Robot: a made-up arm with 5 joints. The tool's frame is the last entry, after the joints. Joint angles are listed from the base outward. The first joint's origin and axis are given. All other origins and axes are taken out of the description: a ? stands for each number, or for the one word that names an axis. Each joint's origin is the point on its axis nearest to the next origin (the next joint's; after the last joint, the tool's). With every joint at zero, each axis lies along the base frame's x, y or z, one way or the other. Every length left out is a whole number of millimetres.
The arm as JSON. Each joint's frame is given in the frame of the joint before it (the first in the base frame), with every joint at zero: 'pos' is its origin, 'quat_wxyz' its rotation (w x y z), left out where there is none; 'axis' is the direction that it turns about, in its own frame. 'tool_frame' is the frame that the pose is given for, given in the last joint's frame.
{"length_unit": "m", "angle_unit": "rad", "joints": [
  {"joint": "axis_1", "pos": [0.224, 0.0, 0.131], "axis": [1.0, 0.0, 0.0]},
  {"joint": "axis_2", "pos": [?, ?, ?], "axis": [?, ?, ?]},
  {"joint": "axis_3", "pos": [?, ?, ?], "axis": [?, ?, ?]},
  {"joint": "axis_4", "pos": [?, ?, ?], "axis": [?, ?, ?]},
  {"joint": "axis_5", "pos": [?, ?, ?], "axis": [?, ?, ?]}
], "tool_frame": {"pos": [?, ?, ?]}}
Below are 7 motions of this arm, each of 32 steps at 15 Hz.
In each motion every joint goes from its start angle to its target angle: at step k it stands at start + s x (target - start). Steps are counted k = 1, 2, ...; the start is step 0. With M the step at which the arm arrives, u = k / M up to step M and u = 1 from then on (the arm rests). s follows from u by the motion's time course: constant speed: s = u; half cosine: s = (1 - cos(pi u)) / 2; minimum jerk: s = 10 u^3 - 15 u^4 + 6 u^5.
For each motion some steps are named. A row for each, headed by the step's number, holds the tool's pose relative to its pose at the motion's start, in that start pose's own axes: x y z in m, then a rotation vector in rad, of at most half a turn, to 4 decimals.
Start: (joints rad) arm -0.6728 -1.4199 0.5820 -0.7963 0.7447
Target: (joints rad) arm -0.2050 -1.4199 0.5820 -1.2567 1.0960
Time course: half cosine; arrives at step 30
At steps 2, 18, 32:
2: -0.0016 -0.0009 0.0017 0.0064 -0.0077 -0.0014
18: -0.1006 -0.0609 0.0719 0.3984 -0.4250 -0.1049
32: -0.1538 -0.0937 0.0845 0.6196 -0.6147 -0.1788

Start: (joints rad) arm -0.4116 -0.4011 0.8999 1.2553 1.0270
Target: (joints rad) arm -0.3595 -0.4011 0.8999 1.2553 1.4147
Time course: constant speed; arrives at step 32
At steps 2, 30, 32:
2: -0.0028 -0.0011 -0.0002 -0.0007 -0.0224 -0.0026
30: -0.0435 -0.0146 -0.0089 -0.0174 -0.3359 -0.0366
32: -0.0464 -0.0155 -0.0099 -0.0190 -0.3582 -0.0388

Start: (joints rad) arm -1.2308 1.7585 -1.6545 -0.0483 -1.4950
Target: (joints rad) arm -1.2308 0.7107 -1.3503 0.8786 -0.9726
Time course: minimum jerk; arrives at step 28
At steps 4, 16, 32:
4: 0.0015 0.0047 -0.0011 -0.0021 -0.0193 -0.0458
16: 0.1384 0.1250 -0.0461 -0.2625 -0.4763 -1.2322
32: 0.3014 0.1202 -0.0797 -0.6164 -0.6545 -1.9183

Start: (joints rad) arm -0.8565 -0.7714 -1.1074 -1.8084 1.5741
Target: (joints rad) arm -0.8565 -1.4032 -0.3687 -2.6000 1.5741
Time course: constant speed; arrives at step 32
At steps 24, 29, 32:
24: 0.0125 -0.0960 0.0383 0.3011 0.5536 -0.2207
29: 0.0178 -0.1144 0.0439 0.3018 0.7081 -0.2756
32: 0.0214 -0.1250 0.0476 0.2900 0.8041 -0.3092

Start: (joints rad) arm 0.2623 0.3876 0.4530 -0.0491 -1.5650
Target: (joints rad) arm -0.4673 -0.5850 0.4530 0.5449 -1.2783
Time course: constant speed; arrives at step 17
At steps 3, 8, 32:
3: -0.0035 0.0645 -0.0615 -0.2123 -0.0894 -0.1336
8: 0.0143 0.1484 -0.1815 -0.5806 -0.2354 -0.3405
32: 0.0906 0.1982 -0.4120 -1.2946 -0.4553 -0.6164

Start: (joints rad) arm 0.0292 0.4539 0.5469 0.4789 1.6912
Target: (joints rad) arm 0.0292 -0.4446 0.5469 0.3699 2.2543
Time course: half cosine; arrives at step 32
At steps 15, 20, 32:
15: -0.0210 -0.0972 0.0708 0.2397 -0.4025 -0.3297
20: -0.0443 -0.1473 0.0915 0.3389 -0.6035 -0.5333
32: -0.0813 -0.2045 0.1022 0.4353 -0.8404 -0.8228

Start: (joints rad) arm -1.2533 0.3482 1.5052 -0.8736 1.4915
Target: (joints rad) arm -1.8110 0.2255 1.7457 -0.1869 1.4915
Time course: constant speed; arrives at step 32
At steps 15, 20, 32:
15: -0.0070 0.0641 0.0875 0.2944 0.0159 0.2885
20: -0.0089 0.0777 0.1221 0.3922 0.0016 0.3759
32: -0.0103 0.0920 0.2108 0.6206 -0.0707 0.5630

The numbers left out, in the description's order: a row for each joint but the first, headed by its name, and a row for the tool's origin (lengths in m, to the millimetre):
axis_2: xyz 0.0 0.001 0.12, axis 0.0 0.0 -1.0
axis_3: xyz -0.083 0.215 0.0, axis 0.0 -1.0 0.0
axis_4: xyz 0.144 0.0 0.12, axis -1.0 0.0 0.0
axis_5: xyz 0.0 -0.015 0.11, axis 0.0 -1.0 0.0
tool: xyz 0.021 0.0 0.108

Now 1 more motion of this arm.
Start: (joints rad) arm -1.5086 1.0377 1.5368 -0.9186 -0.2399
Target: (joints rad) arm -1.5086 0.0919 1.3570 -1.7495 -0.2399
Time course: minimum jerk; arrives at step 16
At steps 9, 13, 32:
9: 0.0099 -0.2043 0.0214 1.0800 0.0928 0.1797
13: 0.0205 -0.2600 -0.0355 1.6667 0.1576 0.2652
32: 0.0216 -0.2633 -0.0450 1.7519 0.1683 0.2764

